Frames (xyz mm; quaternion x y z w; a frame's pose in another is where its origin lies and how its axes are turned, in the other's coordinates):
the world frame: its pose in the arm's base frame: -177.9 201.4 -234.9 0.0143 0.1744 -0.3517 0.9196
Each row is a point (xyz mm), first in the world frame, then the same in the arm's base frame.
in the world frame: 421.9 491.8 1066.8
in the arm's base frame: 766.0 141.6 579.6
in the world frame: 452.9 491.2 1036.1
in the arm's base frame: 777.5 125.8 540.6
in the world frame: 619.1 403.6 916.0
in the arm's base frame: 798.1 -28.9 381.3
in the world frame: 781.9 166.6 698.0
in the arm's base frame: 688.5 -279.2 145.6
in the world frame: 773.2 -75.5 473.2
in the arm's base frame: 454.8 -422.2 -39.2
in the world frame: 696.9 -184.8 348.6
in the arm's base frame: 292.0 -436.9 -120.4
